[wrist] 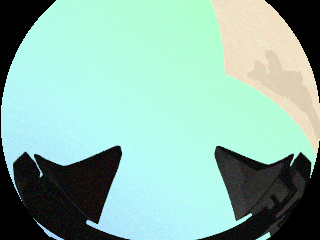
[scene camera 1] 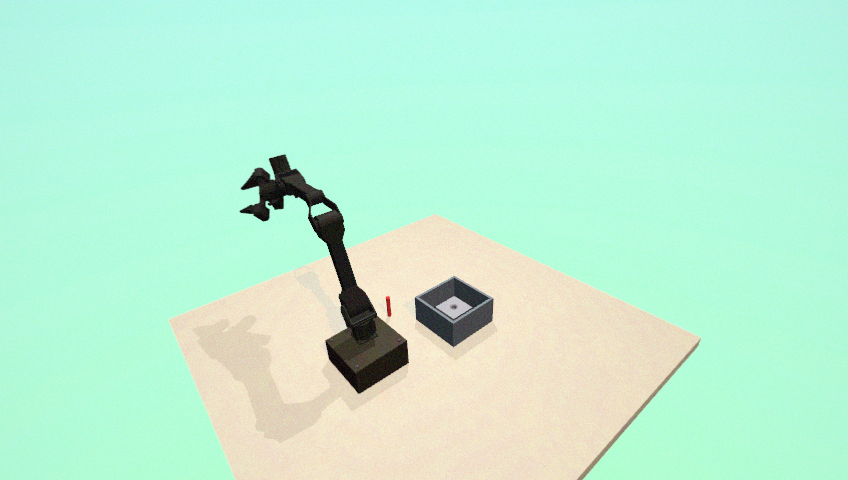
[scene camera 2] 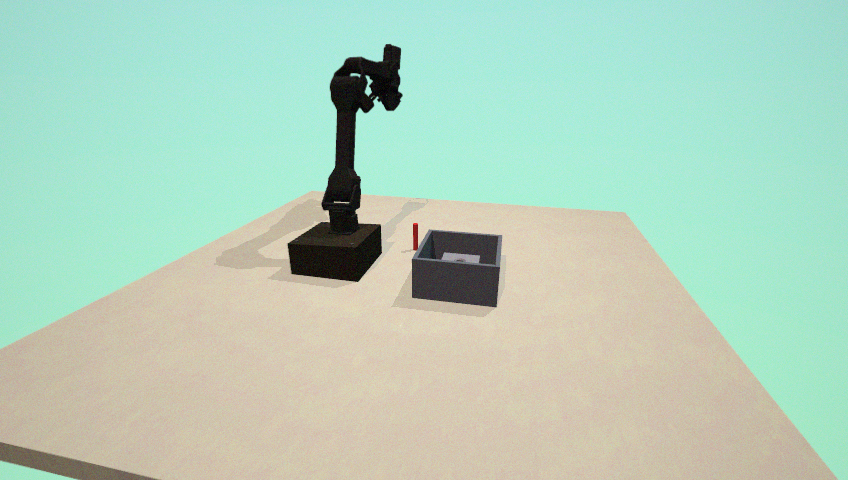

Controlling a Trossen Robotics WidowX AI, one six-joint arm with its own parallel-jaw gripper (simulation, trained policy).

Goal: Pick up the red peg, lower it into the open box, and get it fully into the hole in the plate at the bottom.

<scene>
In view: the gripper [scene camera 1: 240, 200] and a grey box [scene camera 2: 432, 278].
The grey box also shows in scene camera 1 [scene camera 1: 454, 332]. The gripper shows as well in the wrist view [wrist: 169, 152]. The wrist view misses the grey box: it is out of frame.
</scene>
